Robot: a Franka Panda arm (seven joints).
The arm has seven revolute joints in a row. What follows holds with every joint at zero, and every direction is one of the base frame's. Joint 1 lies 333 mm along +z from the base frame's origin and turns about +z. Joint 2 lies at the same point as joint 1 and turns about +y. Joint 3 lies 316 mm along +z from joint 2 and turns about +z. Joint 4 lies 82.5 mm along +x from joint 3 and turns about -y. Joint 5 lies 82.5 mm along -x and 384 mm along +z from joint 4 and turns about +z. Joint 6 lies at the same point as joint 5 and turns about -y. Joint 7 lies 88 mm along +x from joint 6 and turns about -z. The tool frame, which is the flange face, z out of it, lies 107 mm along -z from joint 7; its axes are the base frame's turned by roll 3.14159, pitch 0 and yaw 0 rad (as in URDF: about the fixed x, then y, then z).
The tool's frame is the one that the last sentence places.
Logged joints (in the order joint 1, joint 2, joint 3, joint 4, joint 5, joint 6, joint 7), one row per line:
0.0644, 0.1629, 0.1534, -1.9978, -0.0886, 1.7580, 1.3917
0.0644, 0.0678, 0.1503, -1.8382, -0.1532, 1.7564, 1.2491
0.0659, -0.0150, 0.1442, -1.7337, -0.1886, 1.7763, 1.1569
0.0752, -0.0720, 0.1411, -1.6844, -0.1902, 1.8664, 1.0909
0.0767, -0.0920, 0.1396, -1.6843, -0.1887, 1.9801, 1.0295
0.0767, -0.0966, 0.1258, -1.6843, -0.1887, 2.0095, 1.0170
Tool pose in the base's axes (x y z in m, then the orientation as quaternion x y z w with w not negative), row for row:
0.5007, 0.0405, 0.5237, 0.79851, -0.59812, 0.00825, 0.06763
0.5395, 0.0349, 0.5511, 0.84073, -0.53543, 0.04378, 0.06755
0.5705, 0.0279, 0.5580, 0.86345, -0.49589, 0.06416, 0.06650
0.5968, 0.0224, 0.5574, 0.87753, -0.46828, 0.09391, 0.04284
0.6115, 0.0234, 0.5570, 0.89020, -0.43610, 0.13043, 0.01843
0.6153, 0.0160, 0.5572, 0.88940, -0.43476, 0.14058, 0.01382
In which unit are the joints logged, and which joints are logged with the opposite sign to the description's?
The joints are logged in radians. Opposite sign: joint 1, joint 2.
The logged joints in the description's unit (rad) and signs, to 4 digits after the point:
-0.0644, -0.1629, 0.1534, -1.9978, -0.0886, 1.7580, 1.3917
-0.0644, -0.0678, 0.1503, -1.8382, -0.1532, 1.7564, 1.2491
-0.0659, 0.0150, 0.1442, -1.7337, -0.1886, 1.7763, 1.1569
-0.0752, 0.0720, 0.1411, -1.6844, -0.1902, 1.8664, 1.0909
-0.0767, 0.0920, 0.1396, -1.6843, -0.1887, 1.9801, 1.0295
-0.0767, 0.0966, 0.1258, -1.6843, -0.1887, 2.0095, 1.0170

